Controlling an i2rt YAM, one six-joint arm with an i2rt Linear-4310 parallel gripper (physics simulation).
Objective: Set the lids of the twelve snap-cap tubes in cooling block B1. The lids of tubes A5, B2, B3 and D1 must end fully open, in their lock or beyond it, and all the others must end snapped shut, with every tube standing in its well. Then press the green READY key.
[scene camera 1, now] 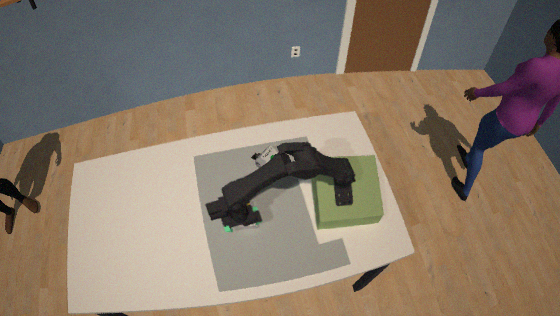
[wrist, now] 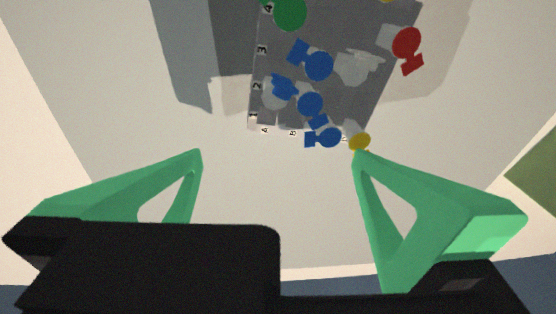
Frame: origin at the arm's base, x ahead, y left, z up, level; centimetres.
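Where they show: gripper, between the fingertips: [scene camera 1: 244,227] [wrist: 277,157]; arm's base, origin of its link: [scene camera 1: 342,182].
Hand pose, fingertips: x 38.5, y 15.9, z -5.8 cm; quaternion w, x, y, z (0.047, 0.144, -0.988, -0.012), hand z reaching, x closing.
Things, the pixels of their centre, and the offset from my fingertips. Level surfaces: height alone.
- grey cooling block, middle of its body: [wrist: 325,38] [scene camera 1: 246,214] dx -1.0, dy -6.7, dz -2.5 cm
- green lid, middle of its body: [wrist: 289,12] dx +1.8, dy -7.3, dz +0.7 cm
- red lid, middle of its body: [wrist: 406,43] dx -3.6, dy -7.9, dz +0.5 cm
- yellow lid, middle of its body: [wrist: 359,142] dx -4.3, dy -2.5, dz +0.5 cm
- small white device, middle of its body: [scene camera 1: 268,158] dx -10.3, dy -31.5, dz +0.2 cm
- grey mat, height of its surface: dz -4.0 cm
The grey cooling block [wrist: 345,97] is at the top of the wrist view, its far part cut off; the arm hides most of it in the scene view. Blue lids [wrist: 318,65] [wrist: 284,87] [wrist: 310,104] [wrist: 330,137], a green lid [wrist: 290,14] and a red lid [wrist: 406,42] show at various angles. A yellow lid [wrist: 359,141] hangs out past the near edge, close to the right fingertip. I cannot tell which lids are snapped or locked. My gripper [scene camera 1: 243,226] [wrist: 277,157] is open and empty, at the block's near, row 1 side. The READY key is not legible.
A small white device [scene camera 1: 266,156] with dark print and a green spot sits behind the arm. The green base block [scene camera 1: 350,215] stands at the right of the table. A grey mat [scene camera 1: 280,272] lies under the work area. A person [scene camera 1: 530,85] stands beyond the table at right.
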